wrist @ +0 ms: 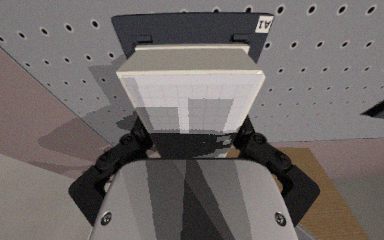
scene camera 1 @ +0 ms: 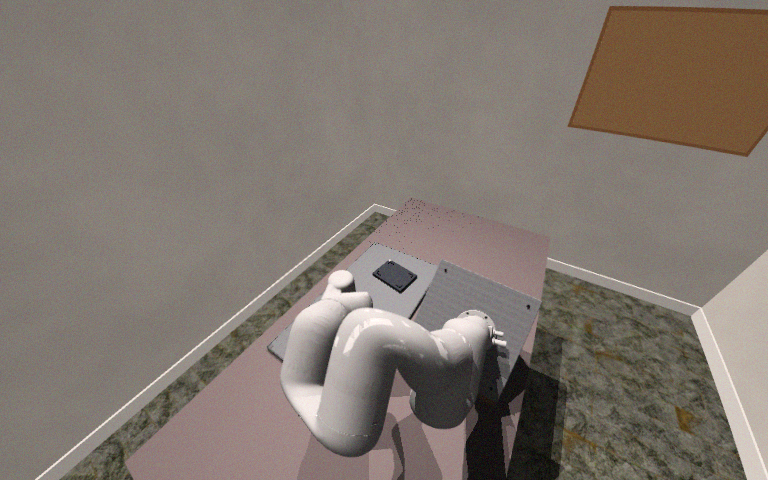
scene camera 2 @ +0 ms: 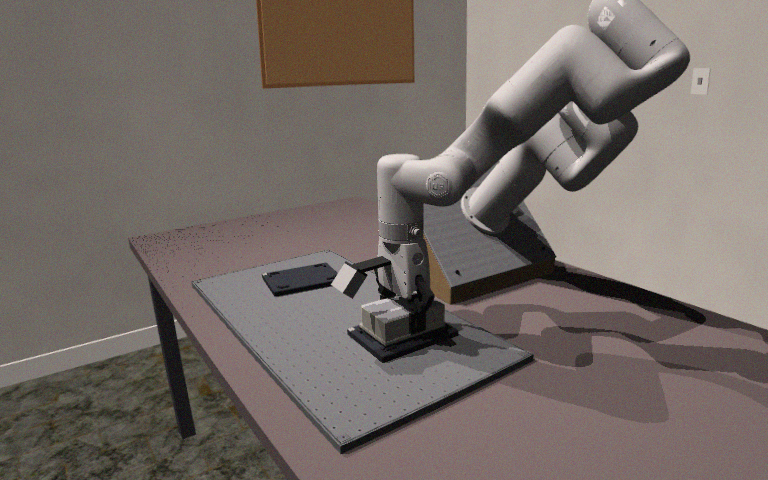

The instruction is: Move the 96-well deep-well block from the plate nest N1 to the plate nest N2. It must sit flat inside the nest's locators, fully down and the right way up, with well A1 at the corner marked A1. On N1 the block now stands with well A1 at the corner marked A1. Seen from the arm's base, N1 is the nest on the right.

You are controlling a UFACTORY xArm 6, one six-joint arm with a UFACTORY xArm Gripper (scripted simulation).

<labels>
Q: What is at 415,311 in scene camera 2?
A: My gripper.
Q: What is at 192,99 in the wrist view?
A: A white deep-well block.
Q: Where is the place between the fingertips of my gripper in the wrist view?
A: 192,110
</labels>
